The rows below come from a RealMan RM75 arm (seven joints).
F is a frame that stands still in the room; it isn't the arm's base.
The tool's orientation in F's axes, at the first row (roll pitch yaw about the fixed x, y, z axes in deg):
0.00, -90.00, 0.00
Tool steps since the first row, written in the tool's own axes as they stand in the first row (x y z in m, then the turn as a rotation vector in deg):
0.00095, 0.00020, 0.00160, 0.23, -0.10, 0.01
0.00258, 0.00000, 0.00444, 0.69, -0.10, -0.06
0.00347, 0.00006, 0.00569, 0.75, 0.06, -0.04
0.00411, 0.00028, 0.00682, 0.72, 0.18, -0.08
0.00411, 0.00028, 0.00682, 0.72, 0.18, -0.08
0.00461, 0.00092, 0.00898, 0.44, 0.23, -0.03
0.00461, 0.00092, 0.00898, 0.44, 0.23, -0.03
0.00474, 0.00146, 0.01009, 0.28, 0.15, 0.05
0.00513, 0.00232, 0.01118, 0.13, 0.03, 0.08
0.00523, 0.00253, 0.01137, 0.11, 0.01, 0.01
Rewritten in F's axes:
-0.00160, 0.00020, 0.00095, -0.01, -0.10, 0.23
-0.00444, 0.00000, 0.00258, 0.06, -0.10, 0.69
-0.00569, 0.00006, 0.00347, 0.04, 0.06, 0.75
-0.00682, 0.00028, 0.00411, 0.08, 0.18, 0.72
-0.00682, 0.00028, 0.00411, 0.08, 0.18, 0.72
-0.00898, 0.00092, 0.00461, 0.03, 0.23, 0.44
-0.00898, 0.00092, 0.00461, 0.03, 0.23, 0.44
-0.01009, 0.00146, 0.00474, -0.05, 0.15, 0.28
-0.01118, 0.00232, 0.00513, -0.08, 0.03, 0.13
-0.01137, 0.00253, 0.00523, -0.01, 0.01, 0.11

